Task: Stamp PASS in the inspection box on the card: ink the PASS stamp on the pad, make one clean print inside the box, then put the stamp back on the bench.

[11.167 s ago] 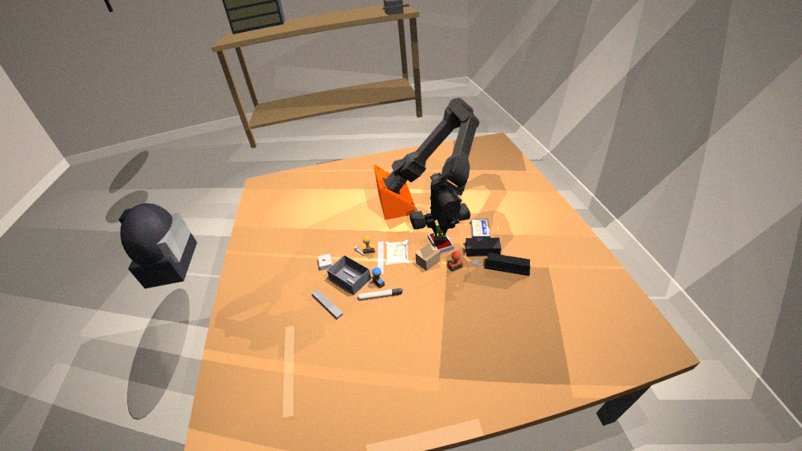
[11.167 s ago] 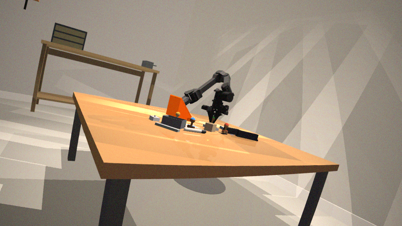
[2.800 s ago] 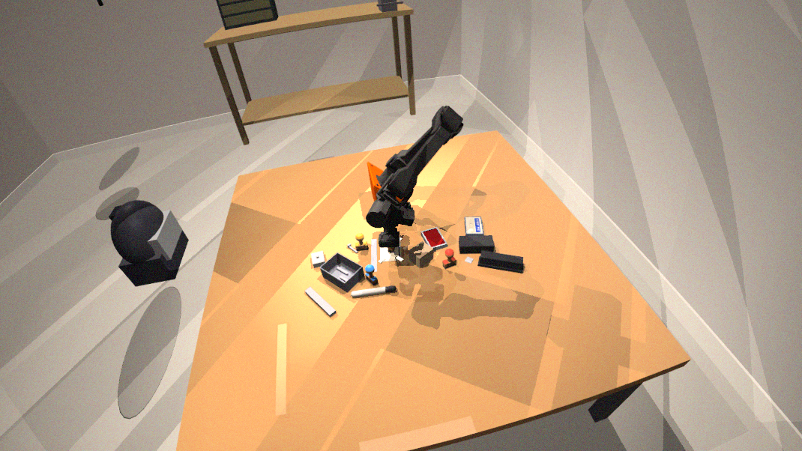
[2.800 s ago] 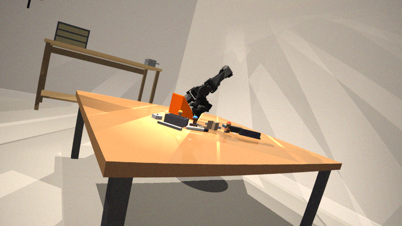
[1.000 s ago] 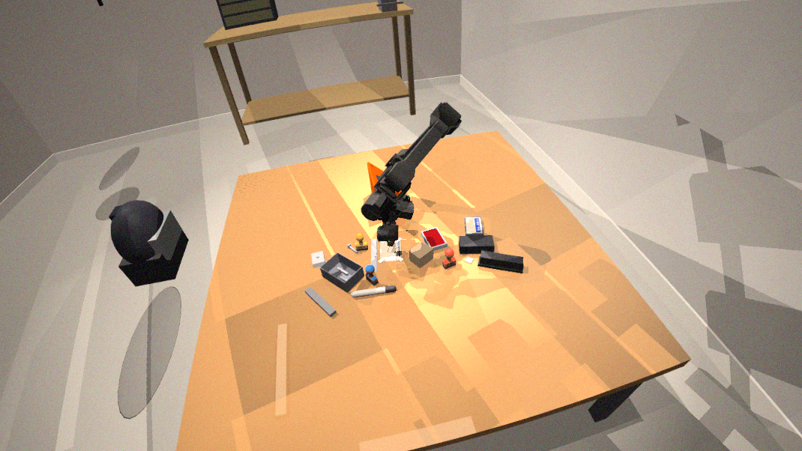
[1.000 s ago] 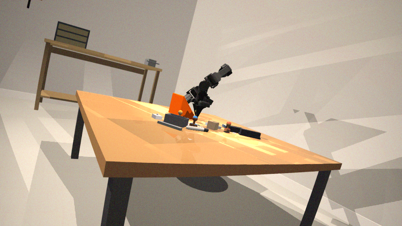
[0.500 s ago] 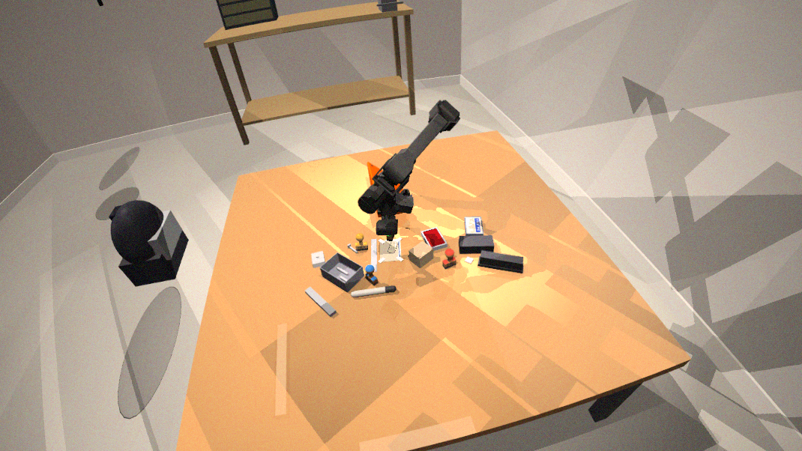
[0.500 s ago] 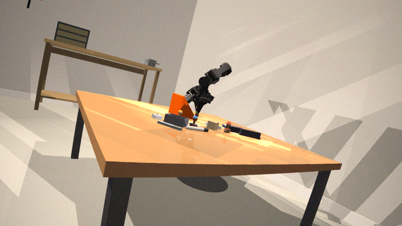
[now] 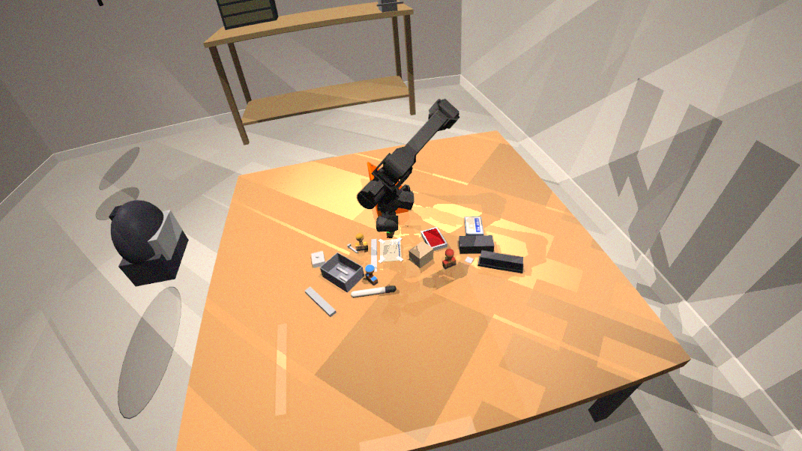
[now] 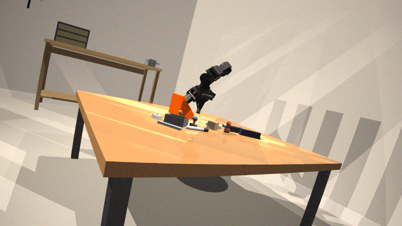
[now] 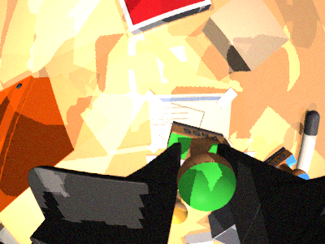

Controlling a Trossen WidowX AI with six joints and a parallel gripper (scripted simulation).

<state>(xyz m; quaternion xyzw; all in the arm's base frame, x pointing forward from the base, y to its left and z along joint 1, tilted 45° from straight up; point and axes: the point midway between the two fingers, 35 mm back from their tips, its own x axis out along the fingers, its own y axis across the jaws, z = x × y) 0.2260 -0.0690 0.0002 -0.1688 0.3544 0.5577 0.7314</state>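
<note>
Now: gripper tip 8 cm short of the tan block, 7 cm to the right of it and 7 cm above it. Round my gripper tip: white card (10 cm below, 1 cm to the right); yellow-knobbed stamp (10 cm to the right, 7 cm below, 5 cm behind); green-knobbed stamp (right at my gripper tip).
</note>
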